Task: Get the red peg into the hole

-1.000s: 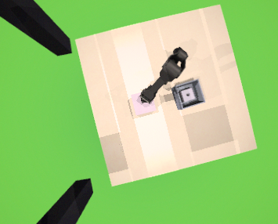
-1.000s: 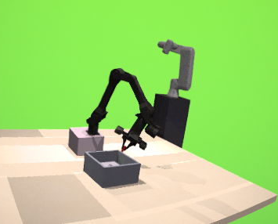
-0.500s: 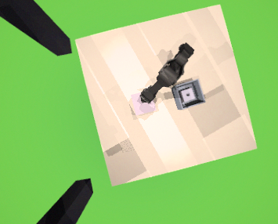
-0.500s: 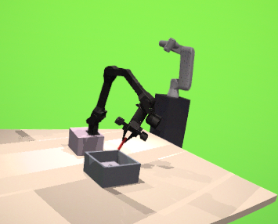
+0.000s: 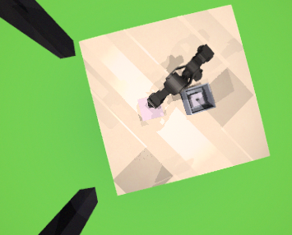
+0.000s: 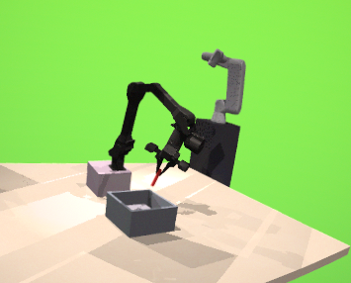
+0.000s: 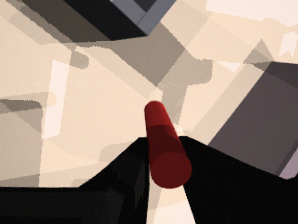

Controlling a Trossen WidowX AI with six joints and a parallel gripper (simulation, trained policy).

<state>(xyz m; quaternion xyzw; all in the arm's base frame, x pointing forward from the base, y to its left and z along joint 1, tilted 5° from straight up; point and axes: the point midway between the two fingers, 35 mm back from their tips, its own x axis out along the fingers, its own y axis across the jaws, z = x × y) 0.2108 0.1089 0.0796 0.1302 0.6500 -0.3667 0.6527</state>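
The grey box lies 14 cm ahead of my gripper tip, 12 cm to the right of it and 12 cm below it. Also, from my gripper tip: red peg: 1 cm below.
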